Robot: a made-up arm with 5 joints. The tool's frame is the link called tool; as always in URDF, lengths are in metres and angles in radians. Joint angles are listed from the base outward.
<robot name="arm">
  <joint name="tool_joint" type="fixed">
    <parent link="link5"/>
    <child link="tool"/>
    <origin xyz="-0.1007 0.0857 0.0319" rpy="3.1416 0 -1.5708"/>
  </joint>
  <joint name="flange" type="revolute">
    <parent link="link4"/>
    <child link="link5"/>
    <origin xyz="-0.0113 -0.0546 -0.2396" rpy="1.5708 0 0"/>
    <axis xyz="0 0 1"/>
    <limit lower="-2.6" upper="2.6"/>
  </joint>
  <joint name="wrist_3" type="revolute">
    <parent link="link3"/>
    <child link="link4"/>
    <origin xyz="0.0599 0.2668 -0.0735" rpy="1.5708 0 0"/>
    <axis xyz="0 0 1"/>
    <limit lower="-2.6" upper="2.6"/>
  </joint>
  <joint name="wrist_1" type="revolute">
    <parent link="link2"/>
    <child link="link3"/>
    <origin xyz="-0.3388 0.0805 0.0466" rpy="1.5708 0 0"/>
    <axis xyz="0 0 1"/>
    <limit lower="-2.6" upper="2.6"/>
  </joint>
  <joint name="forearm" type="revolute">
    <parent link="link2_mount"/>
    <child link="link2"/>
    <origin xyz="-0.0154 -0.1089 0.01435" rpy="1.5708 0 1.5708"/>
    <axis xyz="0 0 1"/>
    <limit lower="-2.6" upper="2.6"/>
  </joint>
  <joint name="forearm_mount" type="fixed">
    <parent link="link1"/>
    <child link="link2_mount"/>
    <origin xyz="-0.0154 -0.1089 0.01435" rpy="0 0 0"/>
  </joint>
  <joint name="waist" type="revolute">
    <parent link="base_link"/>
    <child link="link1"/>
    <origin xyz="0 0 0.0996" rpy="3.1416 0 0"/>
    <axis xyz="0 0 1"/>
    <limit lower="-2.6" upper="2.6"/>
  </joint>
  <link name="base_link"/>
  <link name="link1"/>
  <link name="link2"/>
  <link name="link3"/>
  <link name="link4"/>
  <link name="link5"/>
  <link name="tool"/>
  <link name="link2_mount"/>
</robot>
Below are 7 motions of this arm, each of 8 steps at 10 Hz.
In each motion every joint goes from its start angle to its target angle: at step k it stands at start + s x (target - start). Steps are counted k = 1, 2, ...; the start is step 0. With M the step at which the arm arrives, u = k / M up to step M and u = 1 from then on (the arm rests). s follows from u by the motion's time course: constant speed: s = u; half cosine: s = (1 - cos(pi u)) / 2; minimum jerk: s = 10 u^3 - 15 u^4 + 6 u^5.
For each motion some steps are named. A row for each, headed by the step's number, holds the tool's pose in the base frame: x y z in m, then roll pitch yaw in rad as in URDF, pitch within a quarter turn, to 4 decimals.
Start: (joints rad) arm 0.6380 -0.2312 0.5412 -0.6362 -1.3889
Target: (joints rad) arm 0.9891 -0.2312 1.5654 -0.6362 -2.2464
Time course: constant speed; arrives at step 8
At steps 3, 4, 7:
3: 0.7689 0.3183 -0.3407 0.1335 -0.5102 1.7715
4: 0.7935 0.3329 -0.3559 0.0869 -0.5481 1.9678
7: 0.8491 0.3935 -0.3941 -0.1324 -0.6298 2.5992

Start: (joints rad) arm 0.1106 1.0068 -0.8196 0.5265 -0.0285
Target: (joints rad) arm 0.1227 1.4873 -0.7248 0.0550 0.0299
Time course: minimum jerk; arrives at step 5
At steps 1, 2, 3, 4, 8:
1: 0.3504 0.4405 -0.0465 0.3768 0.6662 -0.5773
2: 0.3734 0.4500 0.0057 0.6460 0.7026 -0.4873
3: 0.4014 0.4450 0.0815 1.0420 0.7389 -0.3431
4: 0.4177 0.4283 0.1339 1.3340 0.7505 -0.2295
8: 0.4209 0.4232 0.1451 1.3999 0.7512 -0.2032

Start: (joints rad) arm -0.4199 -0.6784 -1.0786 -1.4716 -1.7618
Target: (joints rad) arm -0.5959 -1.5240 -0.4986 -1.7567 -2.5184
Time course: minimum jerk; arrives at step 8
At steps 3, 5, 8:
3: 0.2691 0.1465 -0.0887 -1.0267 -0.3165 2.2734
5: 0.3733 0.2082 -0.0692 -0.7482 0.1337 2.7453
8: 0.4258 0.2500 -0.0740 -0.4832 0.2697 3.0831

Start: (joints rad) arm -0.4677 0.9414 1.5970 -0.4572 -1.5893
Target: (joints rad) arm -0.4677 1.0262 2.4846 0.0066 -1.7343
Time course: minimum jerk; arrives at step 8
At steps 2, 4, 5, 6, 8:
2: -0.3364 0.8075 0.5322 -0.9575 -0.1165 -2.2532
4: -0.4415 0.7340 0.5638 -0.8546 0.3155 -2.1524
5: -0.4975 0.6808 0.5682 -0.7878 0.5615 -2.0683
6: -0.5371 0.6353 0.5639 -0.7208 0.7477 -1.9814
8: -0.5593 0.6063 0.5580 -0.6673 0.8582 -1.9134

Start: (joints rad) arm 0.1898 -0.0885 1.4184 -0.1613 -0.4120
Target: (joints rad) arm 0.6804 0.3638 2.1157 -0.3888 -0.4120
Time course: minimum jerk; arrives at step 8
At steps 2, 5, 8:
2: 0.2449 0.9024 -0.1855 0.1830 -0.0342 1.6550
5: 0.3596 0.8809 0.0270 0.1314 -0.3020 1.8073
8: 0.3979 0.8361 0.1084 0.0496 -0.3601 1.8991

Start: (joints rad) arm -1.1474 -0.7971 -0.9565 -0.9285 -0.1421
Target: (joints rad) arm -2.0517 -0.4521 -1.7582 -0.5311 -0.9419
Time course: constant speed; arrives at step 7
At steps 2, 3, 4, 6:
2: -0.0770 0.2281 -0.0496 0.2095 -0.7716 0.7789
3: -0.0907 0.1636 -0.0570 0.1571 -0.7980 0.9015
4: -0.0946 0.0971 -0.0689 0.1014 -0.8083 1.0241
6: -0.0747 -0.0379 -0.1027 -0.0059 -0.7809 1.2641

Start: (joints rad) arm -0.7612 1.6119 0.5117 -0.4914 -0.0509
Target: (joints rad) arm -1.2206 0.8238 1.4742 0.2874 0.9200
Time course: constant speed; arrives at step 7
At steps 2, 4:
2: -0.2585 0.5535 0.7374 1.5801 -0.5434 1.0768
4: -0.5495 0.5404 0.7111 1.1278 -0.4972 1.2899

